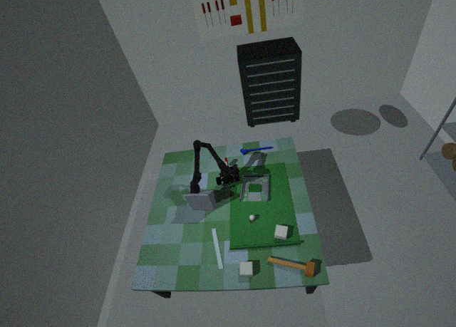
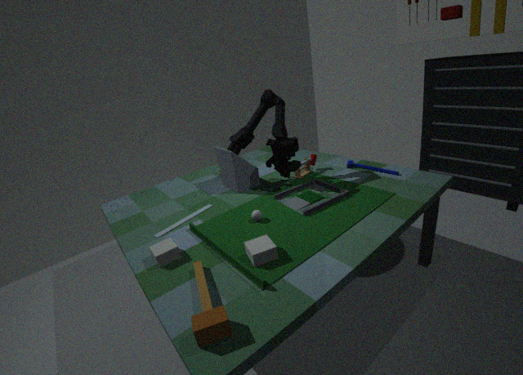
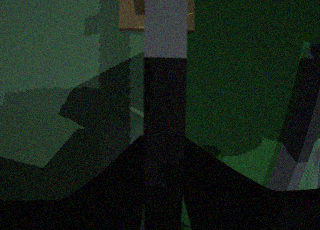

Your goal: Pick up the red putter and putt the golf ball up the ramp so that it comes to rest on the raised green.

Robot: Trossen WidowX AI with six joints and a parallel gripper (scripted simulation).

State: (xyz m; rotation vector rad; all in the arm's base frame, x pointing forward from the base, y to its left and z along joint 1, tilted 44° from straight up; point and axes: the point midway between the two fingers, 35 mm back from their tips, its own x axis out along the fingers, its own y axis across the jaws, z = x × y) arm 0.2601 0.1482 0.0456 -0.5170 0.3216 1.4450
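Right now my gripper tip is 110 mm to the right of the red putter, 30 mm below it and 10 mm past it. Round my gripper tip: white golf ball 340 mm to the right, 150 mm ahead, 10 mm below; blue tool 350 mm to the left, 260 mm ahead, 20 mm below; dark green mat 230 mm ahead, 200 mm to the right, 30 mm below.
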